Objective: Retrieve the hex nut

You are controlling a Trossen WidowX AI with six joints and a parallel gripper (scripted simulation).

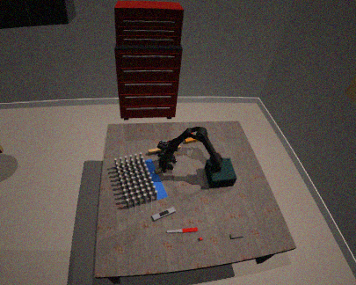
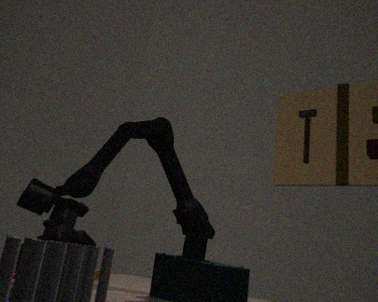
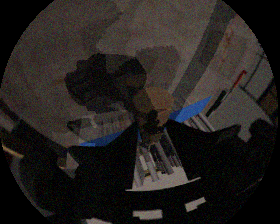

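The blue taped strip lies 60 mm ahead of my gripper tip, 50 mm to the left of it and 20 mm below it. The rest, counted from my gripper tip: red-handled tool 90 mm behind, 310 mm to the right, 10 mm below; then orange block 350 mm behind, 310 mm to the right; then hook tool 100 mm ahead, 20 mm to the left.
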